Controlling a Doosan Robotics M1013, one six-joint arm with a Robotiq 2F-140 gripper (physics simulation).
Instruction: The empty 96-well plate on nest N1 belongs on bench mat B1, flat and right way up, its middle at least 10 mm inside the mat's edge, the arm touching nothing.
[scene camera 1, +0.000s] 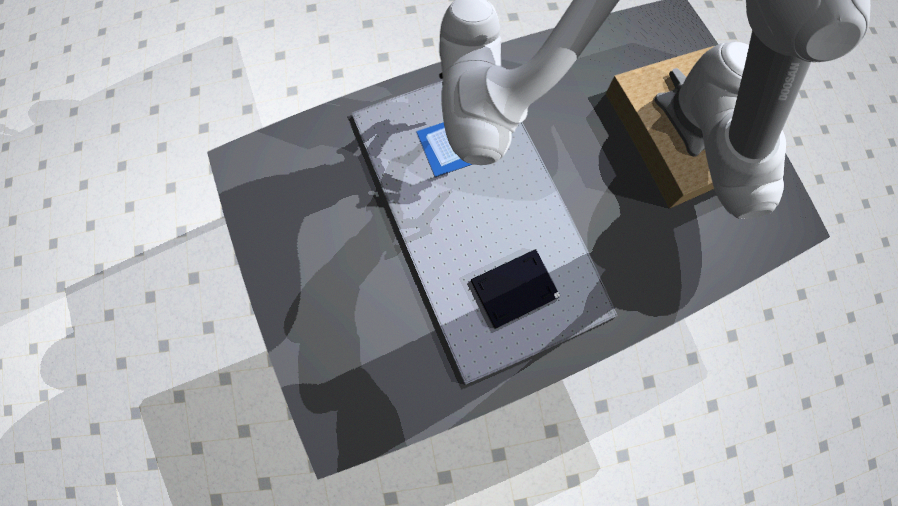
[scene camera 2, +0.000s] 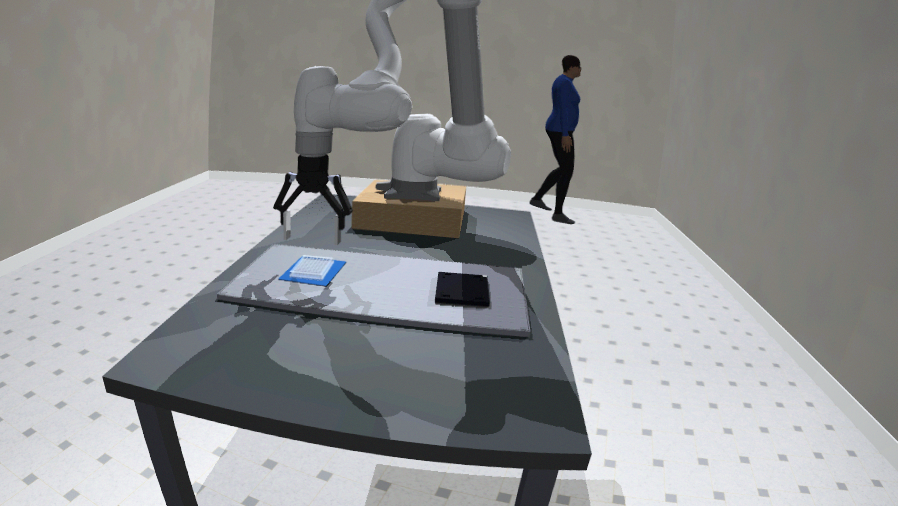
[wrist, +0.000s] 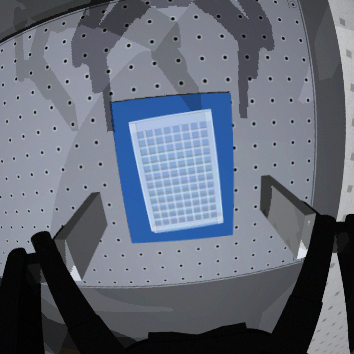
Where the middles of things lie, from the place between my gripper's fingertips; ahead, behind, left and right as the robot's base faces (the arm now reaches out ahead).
The 96-well plate (scene camera 2: 308, 267) is 70 mm below my hand. From my hand the other things lie so: blue bench mat B1 (scene camera 1: 434, 163): 80 mm below; then black nest N1 (scene camera 1: 515, 288): 370 mm to the left, 70 mm below, 50 mm ahead.
